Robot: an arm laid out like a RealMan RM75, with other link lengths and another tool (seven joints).
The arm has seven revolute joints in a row. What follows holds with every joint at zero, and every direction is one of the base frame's.
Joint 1 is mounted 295.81 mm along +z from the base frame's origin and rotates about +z.
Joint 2 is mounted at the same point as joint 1 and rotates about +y.
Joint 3 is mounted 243.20 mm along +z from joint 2 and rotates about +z.
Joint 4 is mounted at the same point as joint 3 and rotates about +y.
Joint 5 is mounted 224.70 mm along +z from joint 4 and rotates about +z.
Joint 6 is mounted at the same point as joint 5 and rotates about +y.
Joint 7 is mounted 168.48 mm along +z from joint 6 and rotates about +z.
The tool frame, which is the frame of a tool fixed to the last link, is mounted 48.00 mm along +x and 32.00 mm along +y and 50.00 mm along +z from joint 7; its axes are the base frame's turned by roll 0.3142, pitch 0.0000 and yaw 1.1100 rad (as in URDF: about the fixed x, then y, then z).
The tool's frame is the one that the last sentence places.
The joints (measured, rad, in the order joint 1, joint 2, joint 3, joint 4, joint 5, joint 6, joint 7), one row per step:
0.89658, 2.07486, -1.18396, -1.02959, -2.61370, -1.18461, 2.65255
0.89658, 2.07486, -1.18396, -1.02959, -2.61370, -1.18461, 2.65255
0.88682, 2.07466, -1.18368, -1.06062, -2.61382, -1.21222, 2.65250
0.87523, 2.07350, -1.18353, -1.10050, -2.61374, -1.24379, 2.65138
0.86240, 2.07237, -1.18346, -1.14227, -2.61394, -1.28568, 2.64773
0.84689, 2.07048, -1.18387, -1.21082, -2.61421, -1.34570, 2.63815
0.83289, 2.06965, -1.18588, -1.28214, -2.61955, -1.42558, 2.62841
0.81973, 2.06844, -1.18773, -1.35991, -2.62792, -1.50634, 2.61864
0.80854, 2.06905, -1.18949, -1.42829, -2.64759, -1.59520, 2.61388
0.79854, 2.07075, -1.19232, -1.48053, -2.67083, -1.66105, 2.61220
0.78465, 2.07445, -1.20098, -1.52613, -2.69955, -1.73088, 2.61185
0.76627, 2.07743, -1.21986, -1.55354, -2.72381, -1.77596, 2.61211
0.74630, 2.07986, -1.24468, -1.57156, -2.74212, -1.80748, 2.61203
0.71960, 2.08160, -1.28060, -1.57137, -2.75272, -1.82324, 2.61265
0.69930, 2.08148, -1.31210, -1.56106, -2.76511, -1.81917, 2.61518
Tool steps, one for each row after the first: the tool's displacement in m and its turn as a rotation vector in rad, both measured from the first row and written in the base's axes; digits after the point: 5 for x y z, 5 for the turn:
0.00000, 0.00000, 0.00000, 0.00000, 0.00000, 0.00000
-0.00138, -0.00333, 0.00401, -0.00640, -0.00243, 0.00408
-0.00350, -0.00662, 0.00968, -0.01078, -0.00624, 0.01281
-0.00449, -0.01229, 0.01541, -0.02377, -0.01423, 0.01970
-0.00848, -0.01942, 0.02512, -0.03824, -0.02896, 0.04313
-0.01088, -0.03096, 0.03465, -0.06816, -0.05491, 0.06155
-0.01357, -0.04232, 0.04574, -0.09248, -0.08567, 0.08345
-0.01227, -0.05610, 0.05598, -0.12352, -0.12614, 0.08676
-0.00952, -0.06652, 0.06418, -0.14188, -0.16282, 0.08278
-0.00346, -0.07955, 0.07090, -0.16877, -0.20566, 0.06543
0.00441, -0.09043, 0.07396, -0.19311, -0.24417, 0.04588
0.01215, -0.10018, 0.07483, -0.21790, -0.27812, 0.02930
0.02258, -0.11043, 0.07164, -0.25193, -0.30814, 0.00842
0.03186, -0.11568, 0.06826, -0.26998, -0.33327, -0.00850

